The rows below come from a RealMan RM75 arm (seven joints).
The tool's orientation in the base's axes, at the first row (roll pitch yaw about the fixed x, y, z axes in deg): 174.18, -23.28, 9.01
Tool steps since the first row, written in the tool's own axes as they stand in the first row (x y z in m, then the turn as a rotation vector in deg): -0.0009, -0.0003, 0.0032, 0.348, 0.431, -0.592; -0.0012, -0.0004, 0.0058, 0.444, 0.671, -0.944; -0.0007, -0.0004, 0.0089, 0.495, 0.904, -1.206; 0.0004, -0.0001, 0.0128, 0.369, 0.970, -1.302; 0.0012, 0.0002, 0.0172, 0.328, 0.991, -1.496; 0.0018, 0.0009, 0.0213, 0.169, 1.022, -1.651; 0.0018, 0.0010, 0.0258, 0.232, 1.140, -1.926; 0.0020, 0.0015, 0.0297, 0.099, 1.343, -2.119; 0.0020, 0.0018, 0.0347, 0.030, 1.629, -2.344
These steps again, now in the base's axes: 0.0004, 0.0000, -0.0033, 0.127, -0.353, 0.719; 0.0012, 0.0000, -0.0058, 0.099, -0.563, 1.101; 0.0029, 0.0000, -0.0084, 0.067, -0.776, 1.382; 0.0055, -0.0003, -0.0115, -0.079, -0.856, 1.426; 0.0081, -0.0007, -0.0152, -0.192, -0.875, 1.589; 0.0103, -0.0015, -0.0187, -0.395, -0.923, 1.671; 0.0122, -0.0017, -0.0228, -0.436, -1.020, 1.958; 0.0140, -0.0023, -0.0262, -0.611, -1.232, 2.101; 0.0161, -0.0028, -0.0308, -0.731, -1.516, 2.306
